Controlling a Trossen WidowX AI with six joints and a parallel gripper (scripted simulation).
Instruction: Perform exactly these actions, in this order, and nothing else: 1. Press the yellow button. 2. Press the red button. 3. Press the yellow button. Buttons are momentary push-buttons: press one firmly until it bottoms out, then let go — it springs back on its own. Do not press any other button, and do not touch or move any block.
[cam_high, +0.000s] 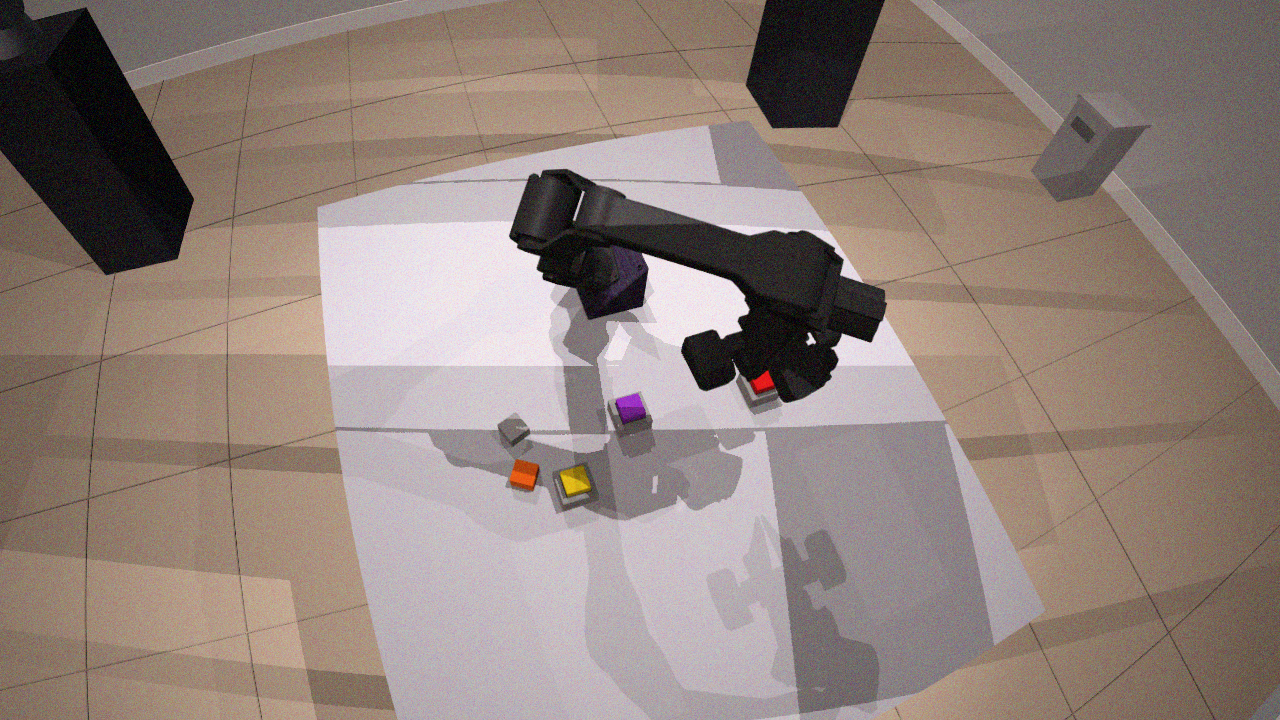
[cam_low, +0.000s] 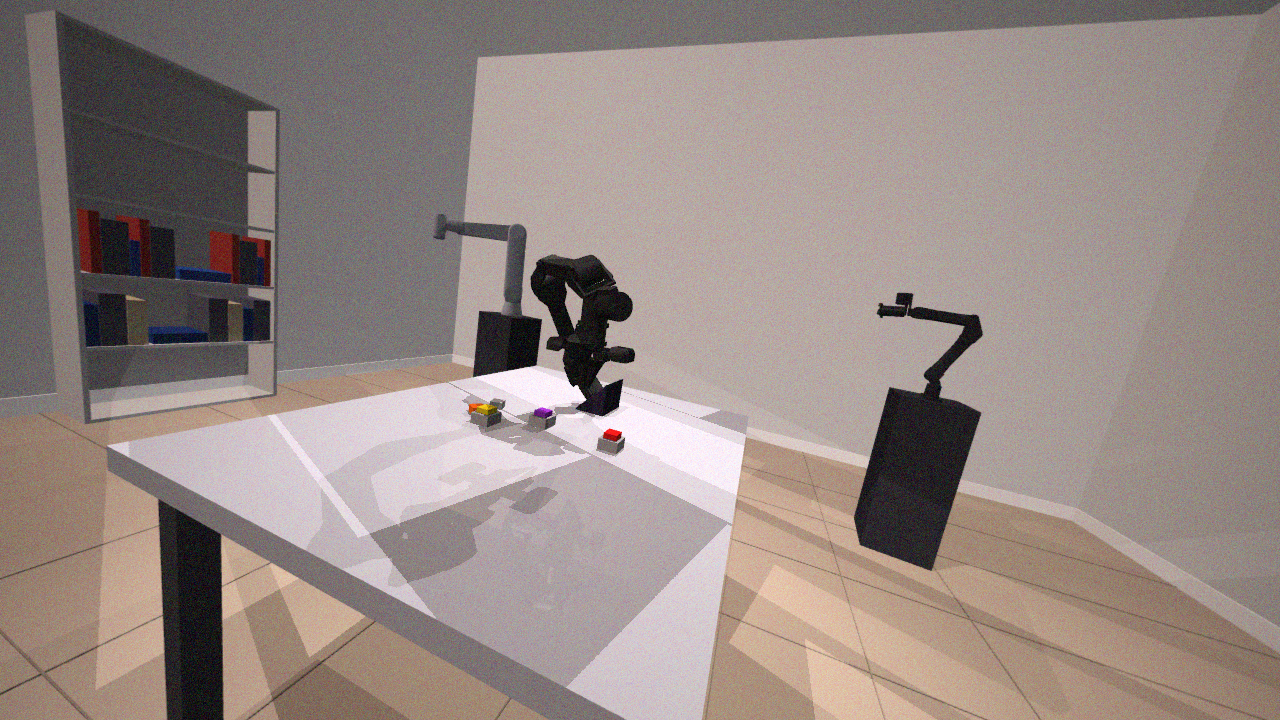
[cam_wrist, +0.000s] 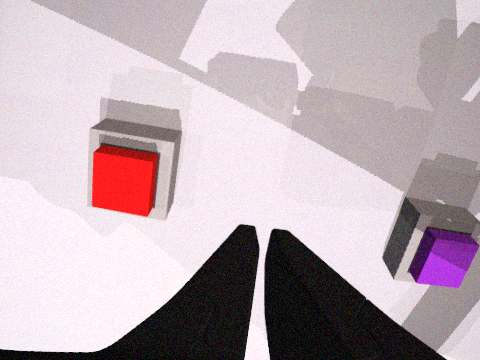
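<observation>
Right now the red button is 10 cm below my gripper tip, 6 cm to the left of it and 4 cm behind it. From my gripper tip the other things lie so: orange block (29 cm to the right, 13 cm below, 2 cm ahead); purple button (14 cm to the right, 10 cm below, 4 cm behind); yellow button (23 cm to the right, 10 cm below, 5 cm ahead).
</observation>
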